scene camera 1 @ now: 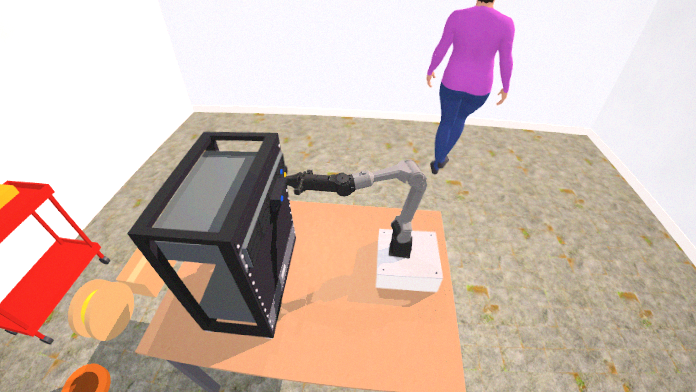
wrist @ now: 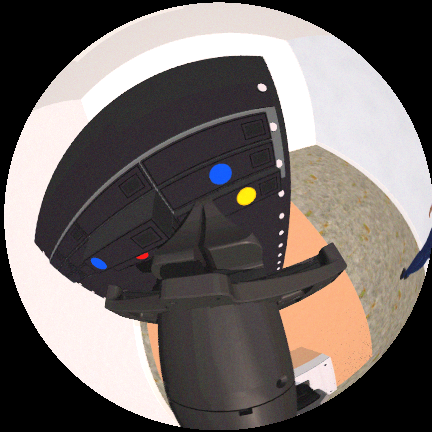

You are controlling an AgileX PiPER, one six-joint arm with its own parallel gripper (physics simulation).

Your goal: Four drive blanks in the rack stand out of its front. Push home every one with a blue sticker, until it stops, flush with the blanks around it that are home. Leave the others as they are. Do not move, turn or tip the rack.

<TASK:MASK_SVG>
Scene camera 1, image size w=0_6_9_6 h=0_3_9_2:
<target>black rack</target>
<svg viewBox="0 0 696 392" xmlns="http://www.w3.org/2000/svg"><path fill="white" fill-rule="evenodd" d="M203 132L127 234L202 330L273 339L296 242L287 188L288 182L287 179L283 178L287 175L288 169L285 166L284 156L281 152L278 133ZM168 260L216 264L200 304L198 304ZM216 140L263 142L258 152L219 151Z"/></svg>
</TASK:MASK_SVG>
